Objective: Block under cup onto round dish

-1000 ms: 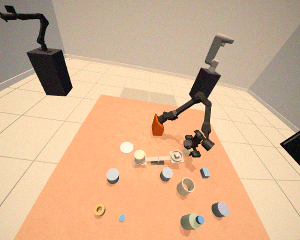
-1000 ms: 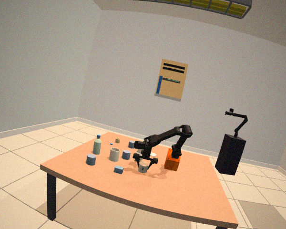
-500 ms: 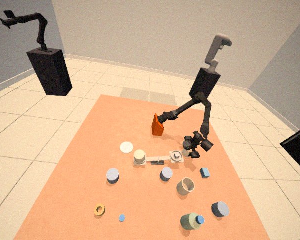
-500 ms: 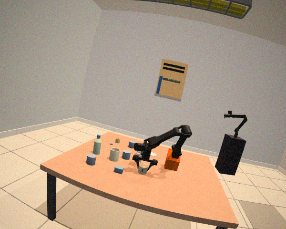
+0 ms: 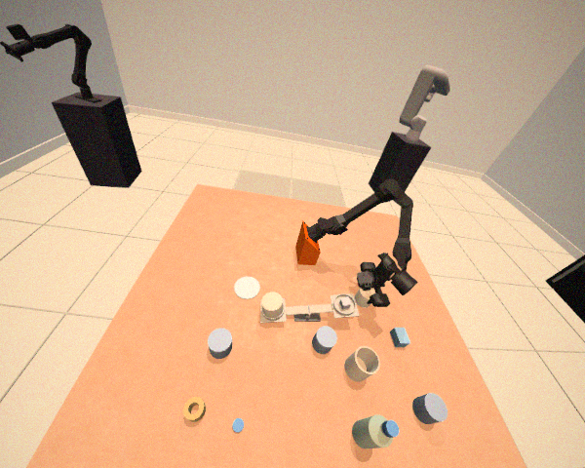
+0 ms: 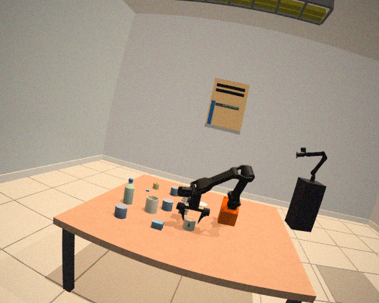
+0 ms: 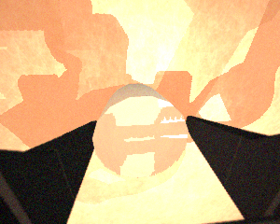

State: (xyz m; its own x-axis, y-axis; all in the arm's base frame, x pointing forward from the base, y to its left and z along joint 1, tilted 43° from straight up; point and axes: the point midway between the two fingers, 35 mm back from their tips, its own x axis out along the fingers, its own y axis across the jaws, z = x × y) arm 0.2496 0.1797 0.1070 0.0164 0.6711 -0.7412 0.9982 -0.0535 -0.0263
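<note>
The pale block is 120 mm to the right of my gripper tip, 60 mm ahead of it and 50 mm above it. Also, from my gripper tip: green bottle: 420 mm ahead, 150 mm to the right, 70 mm above; white round dish: 470 mm to the right, 60 mm behind, 40 mm below; blue block: 170 mm ahead, 90 mm to the left, 20 mm below.
</note>
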